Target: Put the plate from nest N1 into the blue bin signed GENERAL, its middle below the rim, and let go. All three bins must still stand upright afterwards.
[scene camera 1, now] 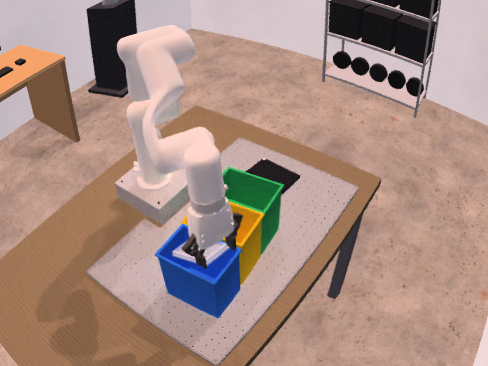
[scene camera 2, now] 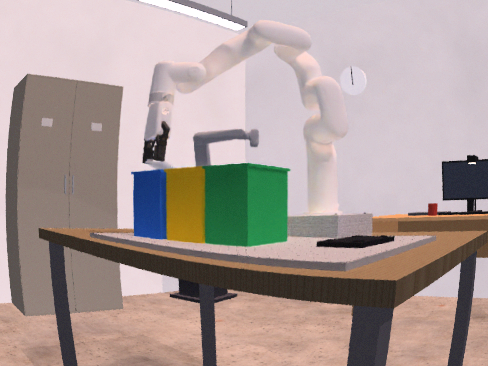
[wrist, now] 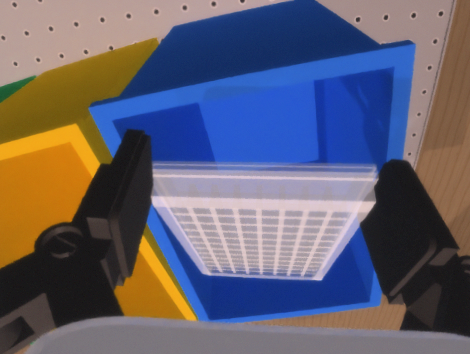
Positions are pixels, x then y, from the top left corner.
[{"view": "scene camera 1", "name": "gripper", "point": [216, 256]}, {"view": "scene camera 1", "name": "blue bin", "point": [211, 290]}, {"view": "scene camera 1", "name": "yellow bin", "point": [248, 238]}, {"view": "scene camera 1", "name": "green bin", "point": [245, 189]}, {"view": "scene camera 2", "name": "gripper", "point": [152, 162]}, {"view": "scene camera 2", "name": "blue bin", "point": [149, 187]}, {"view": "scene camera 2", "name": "yellow bin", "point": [185, 187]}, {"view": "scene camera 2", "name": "green bin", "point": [246, 204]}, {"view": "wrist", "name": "gripper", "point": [264, 175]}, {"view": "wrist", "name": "blue bin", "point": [233, 88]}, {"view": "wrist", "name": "yellow bin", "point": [58, 147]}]
